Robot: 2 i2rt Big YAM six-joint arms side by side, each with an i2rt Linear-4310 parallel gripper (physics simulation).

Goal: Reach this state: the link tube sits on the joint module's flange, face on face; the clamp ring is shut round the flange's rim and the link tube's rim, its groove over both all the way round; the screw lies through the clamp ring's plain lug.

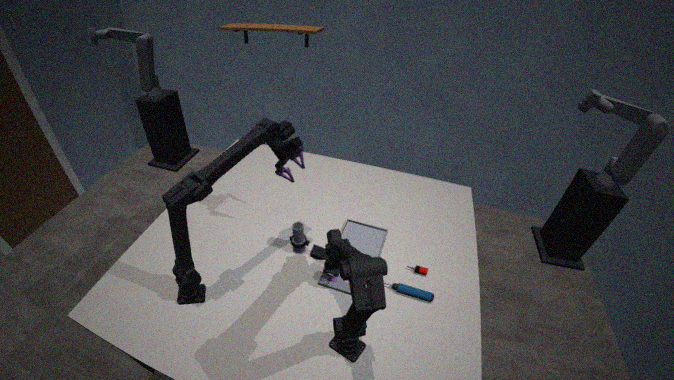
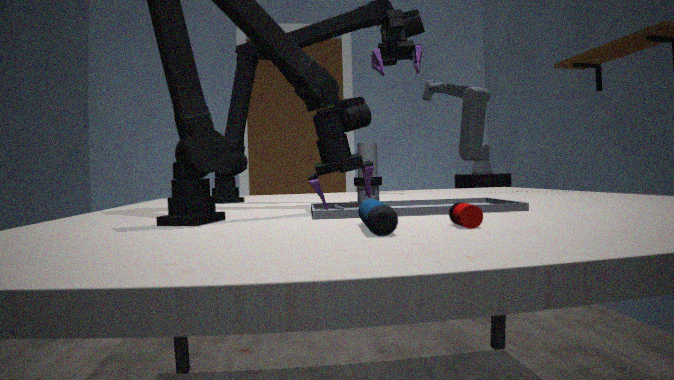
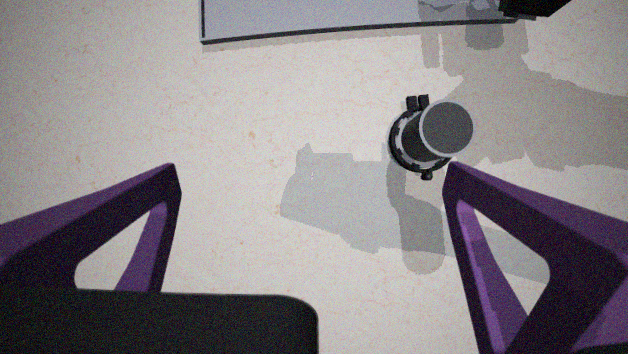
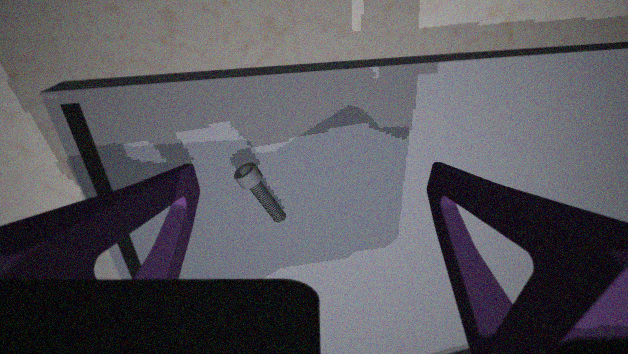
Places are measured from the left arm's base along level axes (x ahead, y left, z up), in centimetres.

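Pixels of known places: left gripper, fingertip midpoint: point(image 1: 298, 175) point(image 2: 401, 73) point(image 3: 311, 177); right gripper, fingertip midpoint: point(image 1: 333, 270) point(image 2: 348, 203) point(image 4: 313, 176); left arm's base, link origin: point(image 1: 192, 295) point(image 2: 225, 202); right arm's base, link origin: point(image 1: 347, 346) point(image 2: 192, 222).
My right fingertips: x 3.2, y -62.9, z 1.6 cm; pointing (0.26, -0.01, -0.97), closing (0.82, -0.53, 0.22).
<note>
Ahead of a thing's pixels: the offset from my right fingertips to its top centre.
The link tube @[dx +16.3, dy +13.0, dz +14.5 cm] point(image 1: 298, 228) point(image 2: 367, 150) point(image 3: 446, 128) stands upright on the joint module @[dx +16.3, dy +13.0, dz +4.8 cm] point(image 1: 299, 249) point(image 2: 376, 192). The black clamp ring point(image 1: 299, 242) point(image 2: 378, 181) point(image 3: 393, 145) is round the seam, its two lugs side by side facing the tray; how its groove sits is too small to tell. The screw @[dx -2.3, dy +0.2, dz -0.1 cm] point(image 4: 267, 200) lies in the tray @[dx +7.3, dy -12.5, dz +0.0 cm] point(image 1: 368, 225) point(image 2: 425, 212) point(image 3: 300, 33) point(image 4: 300, 67), clear of the lugs. My right gripper point(image 2: 348, 202) point(image 4: 313, 176) is open and low over it, the screw nearer one finger. My left gripper point(image 1: 298, 174) point(image 2: 401, 74) point(image 3: 311, 177) is open and empty, high above the table.
A blue-handled driver @[dx -16.8, dy -28.9, dz +2.5 cm] point(image 1: 412, 292) point(image 2: 378, 217) and a red-handled driver @[dx -7.2, dy -37.9, dz +1.9 cm] point(image 1: 422, 270) point(image 2: 470, 216) lie beside the tray. Two grey arms stand on dark pedestals beyond the table. The right arm reaches across one end of the tray, close to the upright tube.
</note>
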